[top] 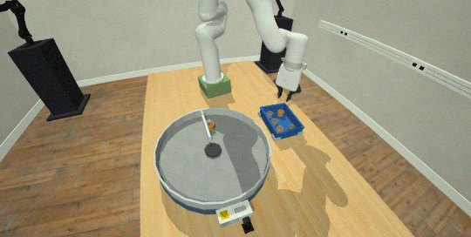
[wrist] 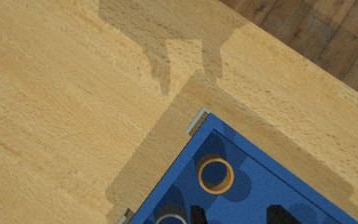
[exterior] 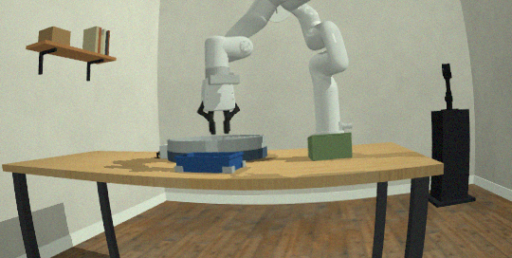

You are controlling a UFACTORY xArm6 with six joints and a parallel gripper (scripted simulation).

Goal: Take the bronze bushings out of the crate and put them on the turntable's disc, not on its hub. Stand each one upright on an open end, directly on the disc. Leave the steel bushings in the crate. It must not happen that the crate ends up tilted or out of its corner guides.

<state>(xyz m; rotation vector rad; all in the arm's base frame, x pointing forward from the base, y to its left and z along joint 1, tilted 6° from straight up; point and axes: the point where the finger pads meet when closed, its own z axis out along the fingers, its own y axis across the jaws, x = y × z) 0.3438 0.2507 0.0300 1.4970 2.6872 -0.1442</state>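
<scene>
The blue crate lies 50 mm ahead of my hand, 30 mm to the right of it and 110 mm below it. From my hand the other things lie so: grey disc (120 mm ahead, 390 mm to the right, 80 mm below).
</scene>
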